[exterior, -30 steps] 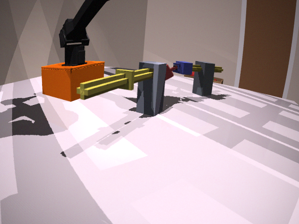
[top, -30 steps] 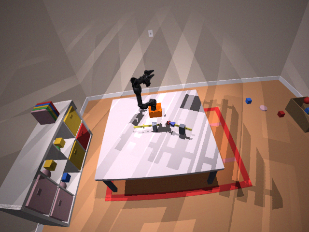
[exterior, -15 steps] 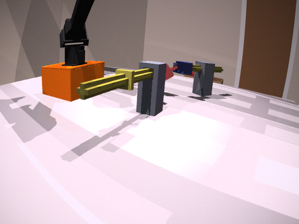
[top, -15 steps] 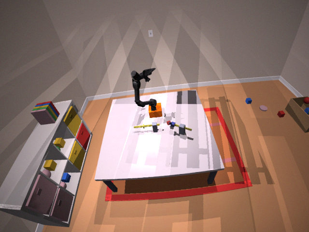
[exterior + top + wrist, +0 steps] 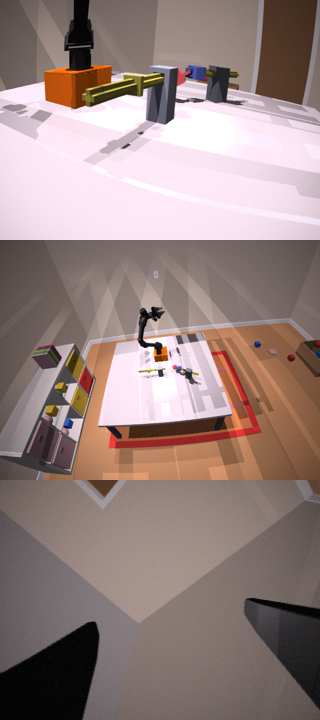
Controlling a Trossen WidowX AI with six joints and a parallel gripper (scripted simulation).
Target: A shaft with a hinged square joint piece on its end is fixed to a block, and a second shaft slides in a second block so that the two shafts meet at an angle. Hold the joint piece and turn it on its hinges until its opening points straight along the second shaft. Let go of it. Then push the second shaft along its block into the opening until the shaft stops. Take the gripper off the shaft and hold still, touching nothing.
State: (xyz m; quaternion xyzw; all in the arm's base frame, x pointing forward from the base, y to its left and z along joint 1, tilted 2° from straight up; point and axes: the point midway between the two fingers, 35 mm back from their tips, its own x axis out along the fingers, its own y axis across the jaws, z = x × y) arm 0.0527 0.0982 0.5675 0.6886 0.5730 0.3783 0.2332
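My gripper tip is now 220 mm short of the red joint piece, 30 mm to the right of it and 600 mm above it.
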